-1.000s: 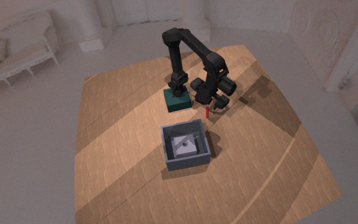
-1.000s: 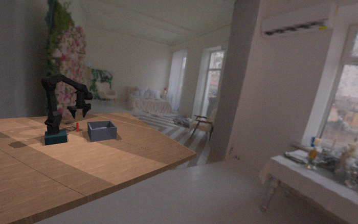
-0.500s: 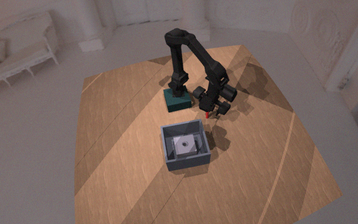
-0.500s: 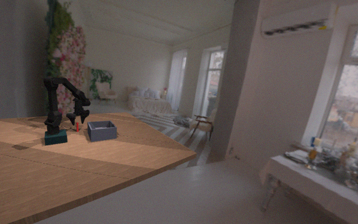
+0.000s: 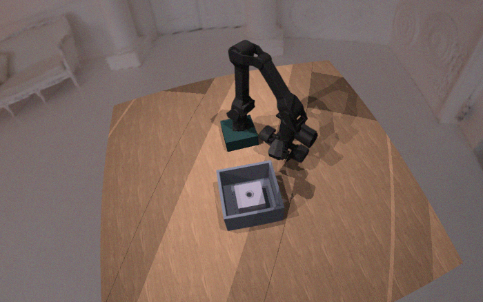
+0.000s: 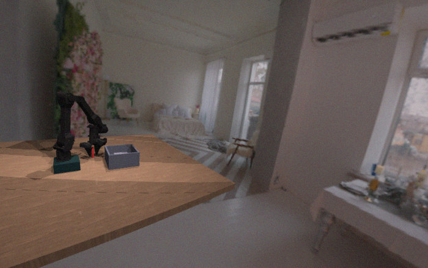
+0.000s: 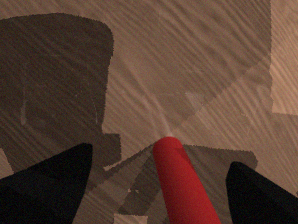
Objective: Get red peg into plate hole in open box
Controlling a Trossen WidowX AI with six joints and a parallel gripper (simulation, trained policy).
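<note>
My gripper tip is now 180 mm short of the plate, 130 mm to the left of it and 30 mm below it. From my gripper tip the other things lie so: red peg (30 mm above); then grey-blue box (180 mm ahead, 130 mm to the right, 10 mm above).
</note>
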